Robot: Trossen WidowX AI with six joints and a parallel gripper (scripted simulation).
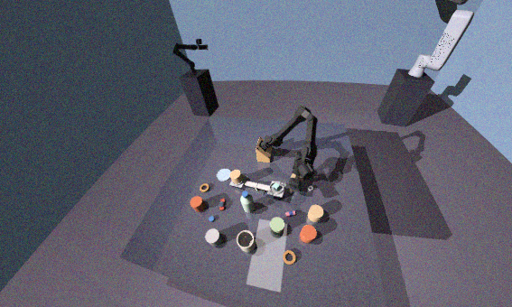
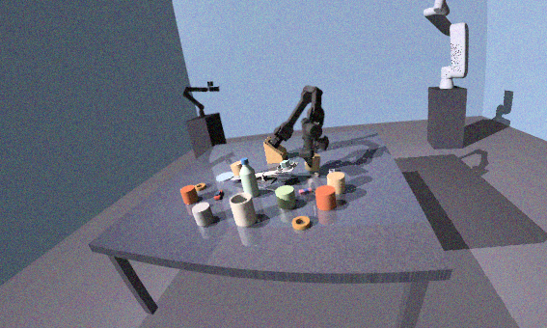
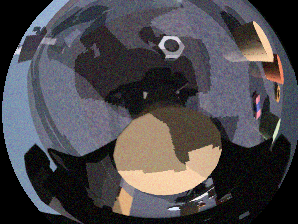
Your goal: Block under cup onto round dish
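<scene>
Now: the tan cup 2 cm to the left of my gripper tip and 1 cm above it. Also, from my gripper tip: small balance (22 cm to the right, 10 cm ahead); then pale green block (10 cm to the right, 10 cm ahead, 5 cm above); then hex nut (9 cm to the left, 3 cm below, 2 cm ahead).
</scene>
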